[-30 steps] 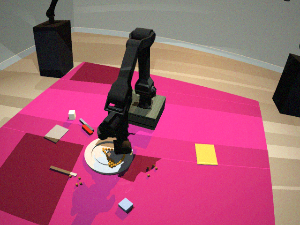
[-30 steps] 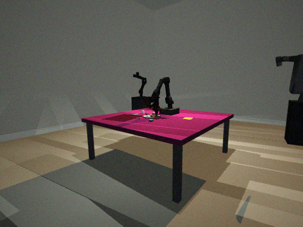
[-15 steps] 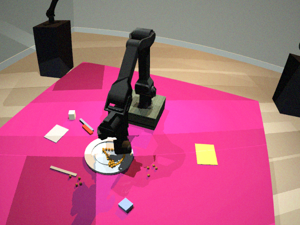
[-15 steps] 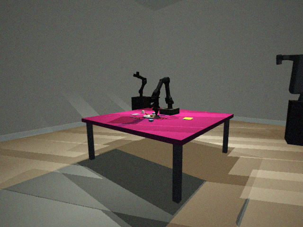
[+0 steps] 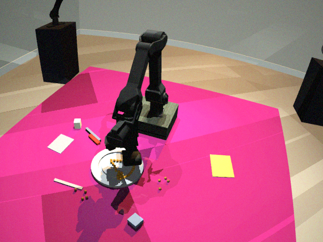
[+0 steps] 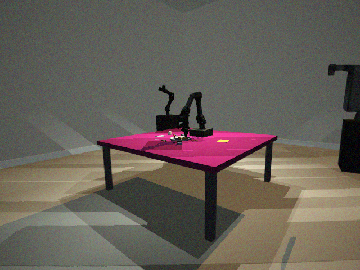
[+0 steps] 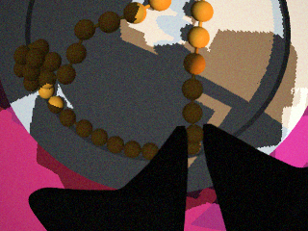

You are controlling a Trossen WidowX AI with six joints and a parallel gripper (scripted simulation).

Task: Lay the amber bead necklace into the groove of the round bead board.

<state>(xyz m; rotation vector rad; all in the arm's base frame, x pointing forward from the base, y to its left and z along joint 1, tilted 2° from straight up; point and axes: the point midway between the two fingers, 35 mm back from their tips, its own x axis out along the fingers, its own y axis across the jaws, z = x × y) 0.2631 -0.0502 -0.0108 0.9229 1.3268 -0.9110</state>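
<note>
Now: the round bead board 40 mm to the right of my gripper tip, 30 mm ahead of it and 10 mm below it. The rest, counted from my gripper tip: white block 120 mm behind, 100 mm to the right; red-handled tool 190 mm to the right, 100 mm behind, 10 mm below; white strip 190 mm to the right, 170 mm ahead, 10 mm below.
</note>
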